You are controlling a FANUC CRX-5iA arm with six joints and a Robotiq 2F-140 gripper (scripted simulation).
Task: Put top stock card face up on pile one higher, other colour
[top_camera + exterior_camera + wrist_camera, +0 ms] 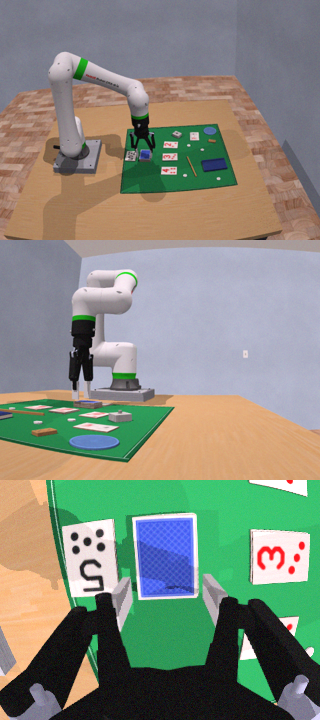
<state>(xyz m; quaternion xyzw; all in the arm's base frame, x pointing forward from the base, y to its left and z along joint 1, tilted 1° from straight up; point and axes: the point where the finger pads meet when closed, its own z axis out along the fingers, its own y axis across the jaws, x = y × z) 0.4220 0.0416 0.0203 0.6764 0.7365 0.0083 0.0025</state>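
The black 5 lies 9 cm behind my hand, 5 cm below it and 2 cm to the left of it. Round my hand: wooden stick: 28 cm ahead, 5 cm below, 3 cm to the right; then green card cloth: 18 cm ahead, 7 cm to the left, 7 cm below; then grey knobbed block: 26 cm to the left, 16 cm ahead, 4 cm below.
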